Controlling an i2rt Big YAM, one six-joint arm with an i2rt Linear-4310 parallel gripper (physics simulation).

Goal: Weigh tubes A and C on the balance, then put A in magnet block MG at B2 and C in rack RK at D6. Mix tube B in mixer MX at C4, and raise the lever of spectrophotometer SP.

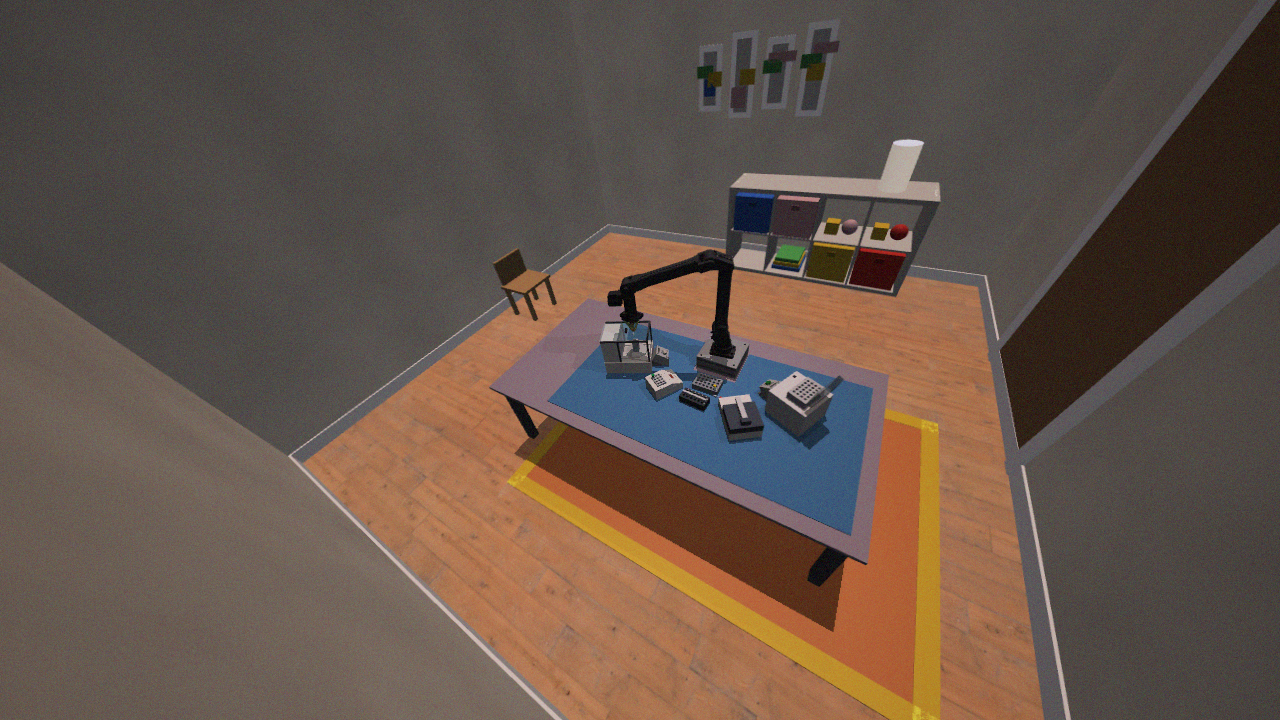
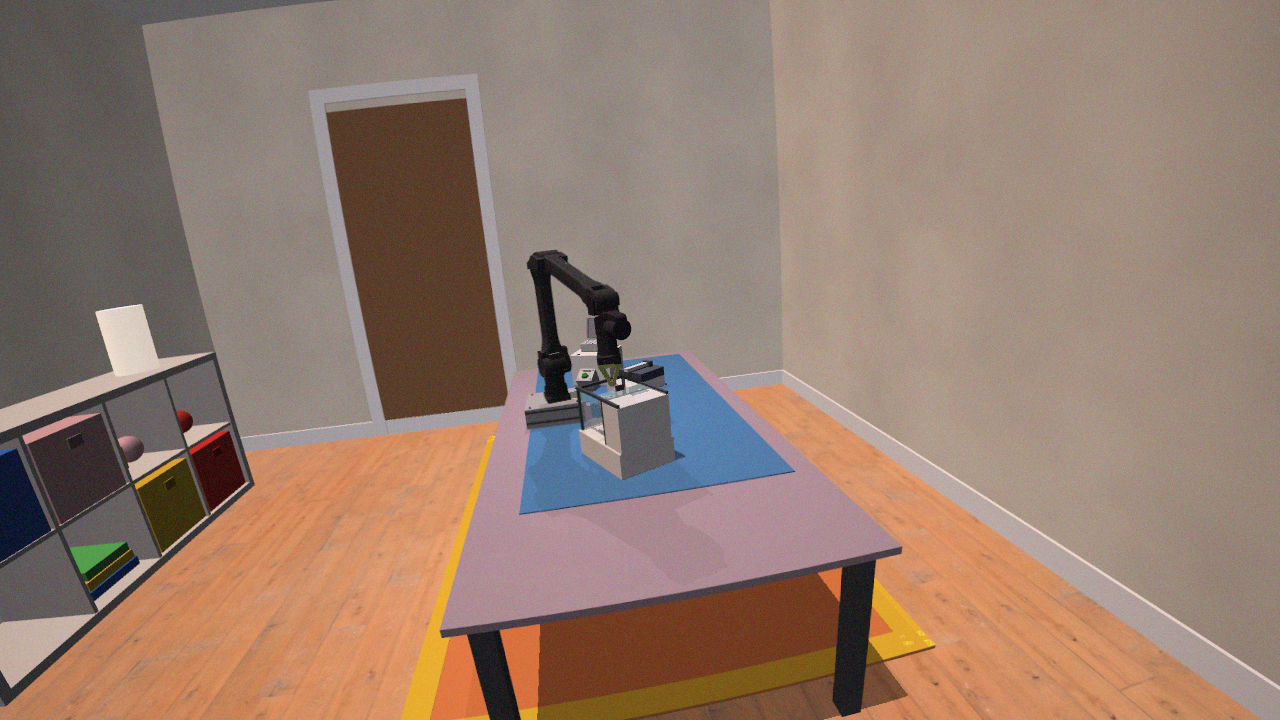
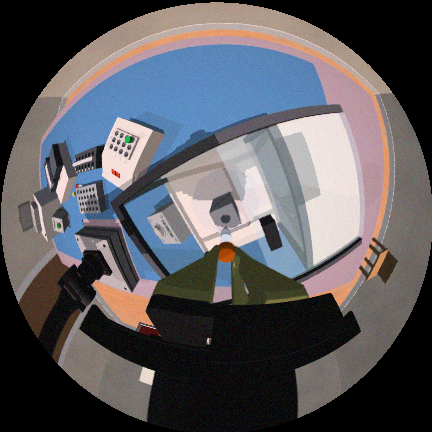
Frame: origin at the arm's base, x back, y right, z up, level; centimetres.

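Seen in the pictures: gripper, fingertip midpoint: (image 1: 633,330) (image 2: 612,385) (image 3: 224,251); arm's base, origin of the base link: (image 1: 722,351) (image 2: 557,397) (image 3: 96,260).
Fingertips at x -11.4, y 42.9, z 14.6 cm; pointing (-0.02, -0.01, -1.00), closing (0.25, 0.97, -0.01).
Offsets run from my fingertips to a thing's middle. "*": to the spot under its first point.
My gripper (image 1: 632,325) (image 2: 611,380) (image 3: 224,251) is shut on an orange-capped tube @(dz -1.1, dx -0.6, dy +0.1 cm) (image 3: 226,240), which points down over the balance @(dz -10.3, dx -0.2, dy +0.1 cm) (image 1: 628,365) (image 2: 646,429) (image 3: 332,165). The fingers are at its open top; a grey holder @(* dz -6.6, dx -0.9, dy +0.2 cm) (image 3: 225,212) with a hole stands inside, close below the tube tip. Whether they touch I cannot tell. The grey rack @(dz -19.9, dx -7.8, dy -39.8 cm) (image 1: 708,383) (image 3: 91,198) has a red and a yellow cap at one edge. A black two-row block @(dz -19.0, dx -19.1, dy -36.2 cm) (image 1: 694,399) (image 3: 87,159) lies beside it. A white holed unit @(dz -17.9, dx -13.9, dy -19.4 cm) (image 1: 663,384) (image 3: 111,156) holds a green cap. Tube letters are unreadable.
Dark rails frame the balance's top. A small grey box @(* dz -14.8, dx -0.1, dy -13.2 cm) (image 1: 660,356) (image 3: 170,226) stands beside it. A black-and-white device @(dz -16.3, dx -23.7, dy -57.7 cm) (image 1: 742,417) (image 3: 63,175), a large white machine @(dz -12.9, dx -10.6, dy -76.5 cm) (image 1: 799,407) and a small green-topped box (image 3: 60,223) stand farther away, beyond the arm's base (image 1: 721,357).
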